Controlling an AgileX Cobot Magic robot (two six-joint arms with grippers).
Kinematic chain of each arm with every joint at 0, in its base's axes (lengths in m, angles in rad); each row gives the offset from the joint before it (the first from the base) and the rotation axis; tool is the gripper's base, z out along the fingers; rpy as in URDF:
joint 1: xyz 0 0 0.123 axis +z
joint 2: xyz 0 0 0 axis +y
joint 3: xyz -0.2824 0 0.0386 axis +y
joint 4: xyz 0.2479 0 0.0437 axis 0.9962 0 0.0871
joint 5: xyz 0 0 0 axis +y
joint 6: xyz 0.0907 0 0.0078 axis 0.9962 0 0.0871
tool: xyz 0 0 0 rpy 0 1.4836 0
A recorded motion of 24 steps. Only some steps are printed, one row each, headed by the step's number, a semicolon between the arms.
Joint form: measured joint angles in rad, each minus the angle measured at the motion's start. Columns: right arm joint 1, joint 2, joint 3, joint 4, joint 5, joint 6; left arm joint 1, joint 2, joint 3, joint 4, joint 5, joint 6.
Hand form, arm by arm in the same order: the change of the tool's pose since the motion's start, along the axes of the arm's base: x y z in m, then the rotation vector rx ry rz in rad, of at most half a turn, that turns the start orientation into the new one. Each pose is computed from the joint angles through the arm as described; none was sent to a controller.
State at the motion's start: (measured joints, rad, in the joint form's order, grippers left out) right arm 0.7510 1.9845 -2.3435 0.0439 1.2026 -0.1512; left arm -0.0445 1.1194 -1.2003 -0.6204 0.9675 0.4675
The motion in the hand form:
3: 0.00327 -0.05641 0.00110 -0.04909 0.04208 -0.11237; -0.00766 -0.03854 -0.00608 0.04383 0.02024 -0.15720
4: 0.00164 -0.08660 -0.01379 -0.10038 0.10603 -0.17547; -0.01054 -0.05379 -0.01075 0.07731 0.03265 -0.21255
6: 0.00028 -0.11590 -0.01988 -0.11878 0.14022 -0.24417; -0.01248 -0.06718 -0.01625 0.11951 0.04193 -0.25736
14: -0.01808 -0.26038 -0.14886 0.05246 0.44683 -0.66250; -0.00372 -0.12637 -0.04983 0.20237 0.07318 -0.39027
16: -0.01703 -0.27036 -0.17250 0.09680 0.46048 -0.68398; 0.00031 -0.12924 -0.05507 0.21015 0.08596 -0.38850
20: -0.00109 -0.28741 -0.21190 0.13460 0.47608 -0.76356; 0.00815 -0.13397 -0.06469 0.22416 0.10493 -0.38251
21: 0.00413 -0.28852 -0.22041 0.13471 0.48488 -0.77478; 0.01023 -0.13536 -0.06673 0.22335 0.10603 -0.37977
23: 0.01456 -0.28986 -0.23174 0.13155 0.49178 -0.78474; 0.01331 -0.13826 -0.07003 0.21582 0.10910 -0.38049
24: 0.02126 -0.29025 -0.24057 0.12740 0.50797 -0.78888; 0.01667 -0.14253 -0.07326 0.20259 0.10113 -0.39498
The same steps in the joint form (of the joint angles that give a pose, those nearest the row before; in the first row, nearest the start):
3: -0.1069 -0.1493 0.2138 -0.0122 -0.0007 0.0008; -0.2013 0.0177 0.0000 0.0719 -0.0133 -0.0436
4: -0.1671 -0.2303 0.3742 -0.0167 0.0012 0.0036; -0.2851 0.0321 0.0000 0.1217 -0.0202 -0.0725
6: -0.2320 -0.2943 0.4774 -0.0190 -0.0004 0.0082; -0.3598 0.0496 0.0000 0.1793 -0.0280 -0.1015
14: -0.6965 -0.5115 1.2250 0.2567 -0.3215 -0.0678; -0.5813 0.1924 0.0011 0.2828 -0.1325 -0.1655
16: -0.7430 -0.4916 1.3043 0.3428 -0.4063 -0.1474; -0.5824 0.2122 0.0012 0.2862 -0.1386 -0.1680
20: -0.8003 -0.3907 1.3579 0.4257 -0.5438 -0.2153; -0.5823 0.2483 0.0011 0.2934 -0.1539 -0.1714
21: -0.8021 -0.3590 1.3553 0.4339 -0.5648 -0.2193; -0.5824 0.2569 0.0012 0.2922 -0.1626 -0.1714
23: -0.8030 -0.3053 1.3360 0.4426 -0.5914 -0.2276; -0.5824 0.2717 0.0011 0.2787 -0.1766 -0.1635
24: -0.8030 -0.2656 1.3204 0.4474 -0.5990 -0.2306; -0.5824 0.2888 0.0011 0.2457 -0.1983 -0.1288

